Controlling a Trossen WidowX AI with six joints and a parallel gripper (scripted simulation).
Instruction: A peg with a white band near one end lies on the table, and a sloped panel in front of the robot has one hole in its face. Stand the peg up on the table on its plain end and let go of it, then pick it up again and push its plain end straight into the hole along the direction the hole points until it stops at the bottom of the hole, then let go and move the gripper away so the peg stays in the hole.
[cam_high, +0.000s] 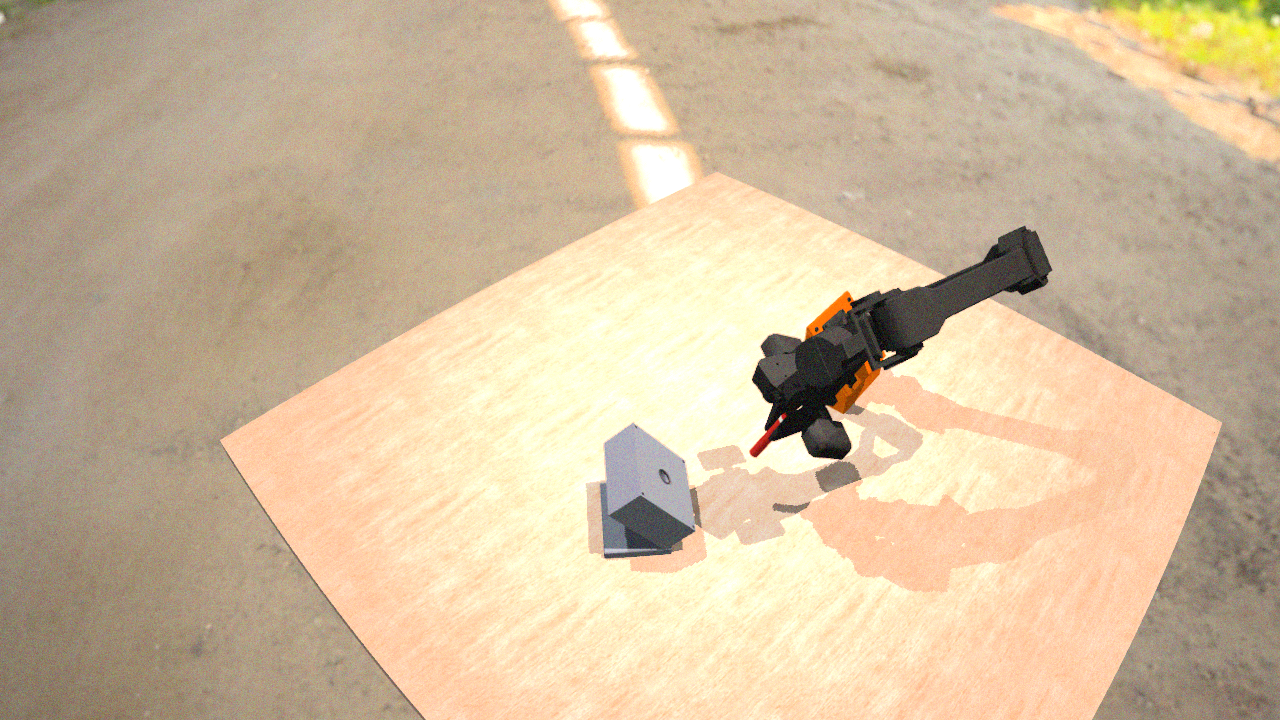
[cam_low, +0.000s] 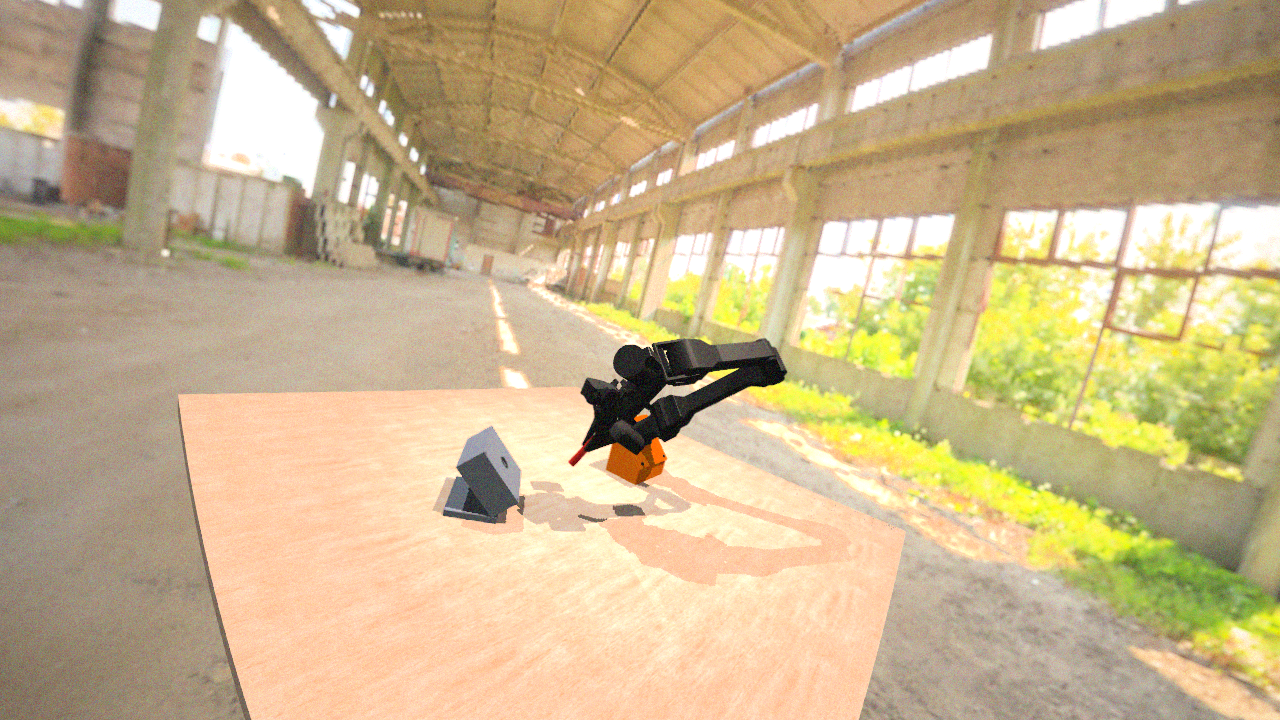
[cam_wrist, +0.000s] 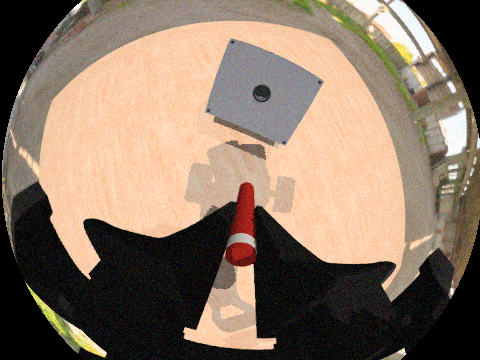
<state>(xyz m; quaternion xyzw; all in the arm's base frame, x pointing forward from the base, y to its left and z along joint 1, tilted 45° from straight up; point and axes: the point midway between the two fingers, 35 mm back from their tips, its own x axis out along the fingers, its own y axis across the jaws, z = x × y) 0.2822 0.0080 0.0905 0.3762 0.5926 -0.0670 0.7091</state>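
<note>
Right now my gripper tip is 13 cm short of the grey sloped panel, 10 cm to the left of it and 6 cm above it. Round my gripper tip: red peg (1 cm to the left, 1 cm behind, 1 cm above).
</note>
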